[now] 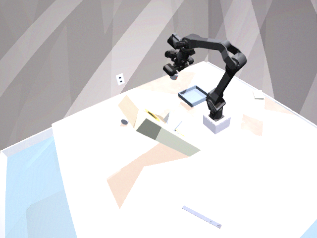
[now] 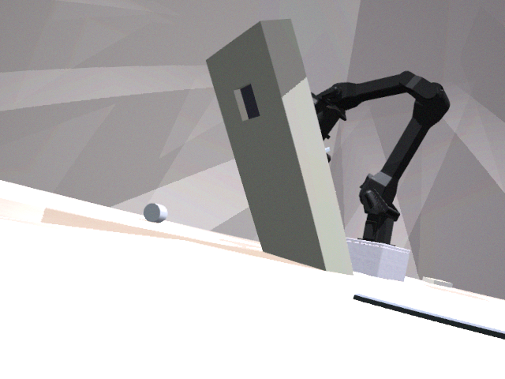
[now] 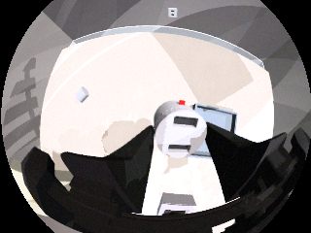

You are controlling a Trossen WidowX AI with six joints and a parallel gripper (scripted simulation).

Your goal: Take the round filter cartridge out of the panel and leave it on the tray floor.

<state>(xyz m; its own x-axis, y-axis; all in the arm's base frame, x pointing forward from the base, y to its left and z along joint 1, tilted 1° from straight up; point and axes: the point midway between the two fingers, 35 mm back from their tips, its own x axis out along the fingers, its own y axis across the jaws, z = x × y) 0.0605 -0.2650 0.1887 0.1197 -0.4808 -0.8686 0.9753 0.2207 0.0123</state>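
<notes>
My gripper tip is now 22 cm above the blue tray and 13 cm past it. Also, from my gripper tip: round filter cartridge right at my gripper tip; service panel 28 cm to the left, 26 cm ahead, 4 cm below; grey hatch flap 28 cm to the left, 20 cm ahead, 6 cm below.
</notes>
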